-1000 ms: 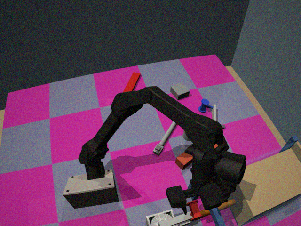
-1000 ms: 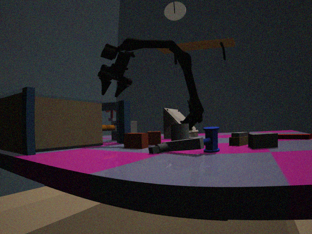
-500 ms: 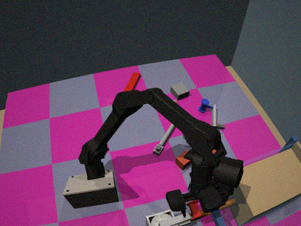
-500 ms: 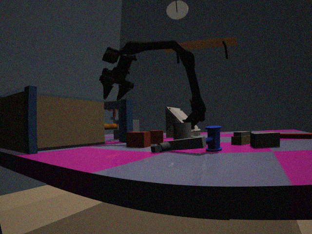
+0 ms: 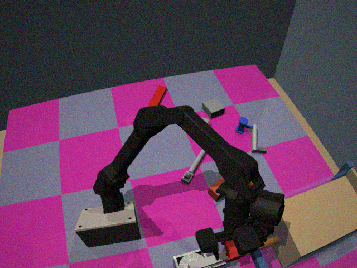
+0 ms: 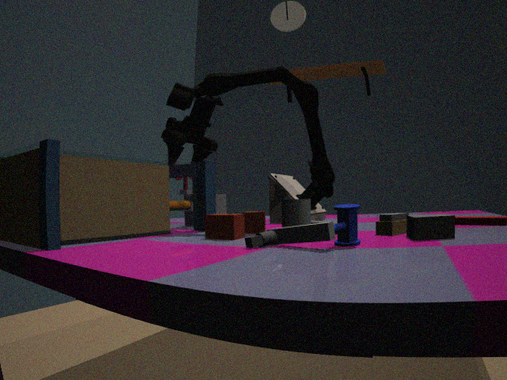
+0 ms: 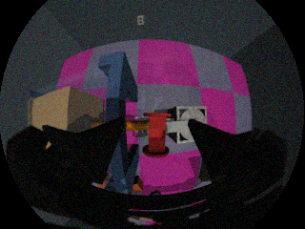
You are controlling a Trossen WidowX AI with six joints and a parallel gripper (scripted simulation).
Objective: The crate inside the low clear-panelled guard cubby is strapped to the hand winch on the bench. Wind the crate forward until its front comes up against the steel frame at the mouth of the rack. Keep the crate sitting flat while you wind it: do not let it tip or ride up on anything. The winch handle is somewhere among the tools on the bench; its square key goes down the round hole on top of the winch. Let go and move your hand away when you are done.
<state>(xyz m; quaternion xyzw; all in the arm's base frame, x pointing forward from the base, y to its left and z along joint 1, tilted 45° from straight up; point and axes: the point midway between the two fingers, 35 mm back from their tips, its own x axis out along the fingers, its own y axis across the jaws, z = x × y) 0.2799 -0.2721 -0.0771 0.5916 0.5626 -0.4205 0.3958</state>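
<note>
Right now the red knob is 20 mm to the left of my gripper tip and 20 mm below it. The rest, counted from my gripper tip: winch handle with red hub (50 mm below, 40 mm behind, 20 mm to the left); then winch (130 mm below, 120 mm behind, 10 mm to the left); then blue steel frame (60 mm ahead, 50 mm below, 20 mm to the left).
</note>
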